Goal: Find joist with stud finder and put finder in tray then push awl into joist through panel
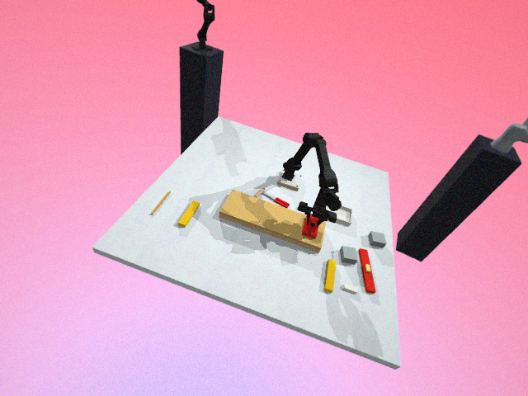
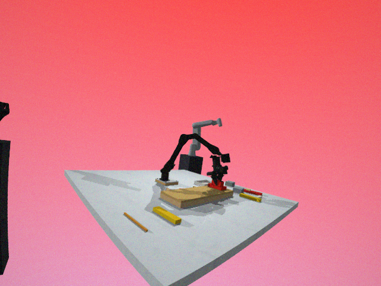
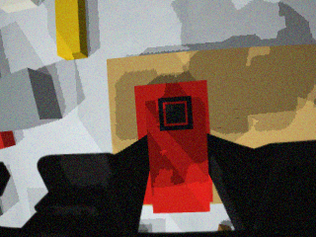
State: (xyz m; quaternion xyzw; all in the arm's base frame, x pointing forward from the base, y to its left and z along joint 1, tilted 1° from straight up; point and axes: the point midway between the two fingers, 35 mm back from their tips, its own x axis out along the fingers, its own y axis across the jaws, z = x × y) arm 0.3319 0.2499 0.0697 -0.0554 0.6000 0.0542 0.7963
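The white tray is 24 cm behind my gripper tip, 9 cm to the left of it and 5 cm below it. From my gripper tip the other things lie so: red level 32 cm to the left, 5 cm below, 5 cm ahead; then red-handled tool 25 cm to the right, 13 cm behind, 6 cm below; then red stud finder 2 cm above, 1 cm ahead.
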